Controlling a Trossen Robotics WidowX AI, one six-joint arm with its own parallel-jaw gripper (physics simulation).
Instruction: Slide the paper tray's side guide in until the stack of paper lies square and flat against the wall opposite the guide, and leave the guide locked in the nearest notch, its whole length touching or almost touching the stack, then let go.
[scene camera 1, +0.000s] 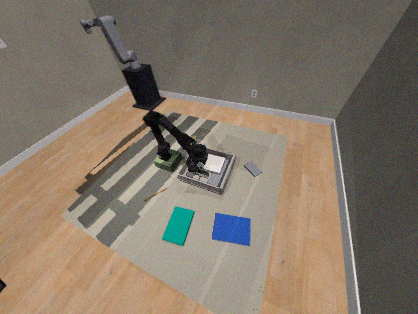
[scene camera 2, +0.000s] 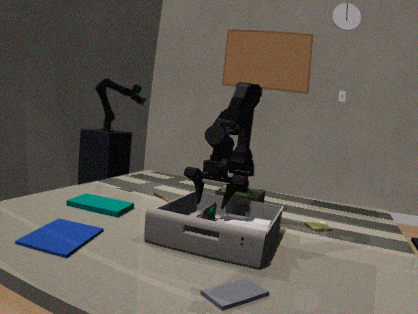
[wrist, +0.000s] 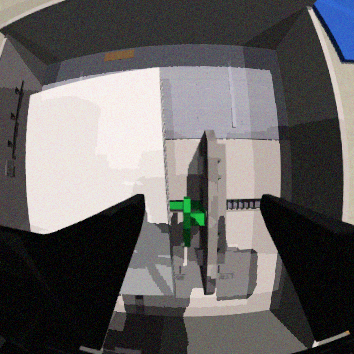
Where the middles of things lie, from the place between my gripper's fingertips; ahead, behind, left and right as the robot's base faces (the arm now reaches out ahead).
Scene:
Right now the side guide (wrist: 210, 209) is 4 cm below my hand and 1 cm behind it. From my hand the other things lie so: white paper stack (wrist: 90, 144) 10 cm to the left, 5 cm below, 1 cm ahead; grey card (scene camera 2: 242, 289) 32 cm ahead, 19 cm to the left, 8 cm below; teal sheet (scene camera 2: 112, 207) 38 cm to the right, 7 cm below, 2 cm ahead.

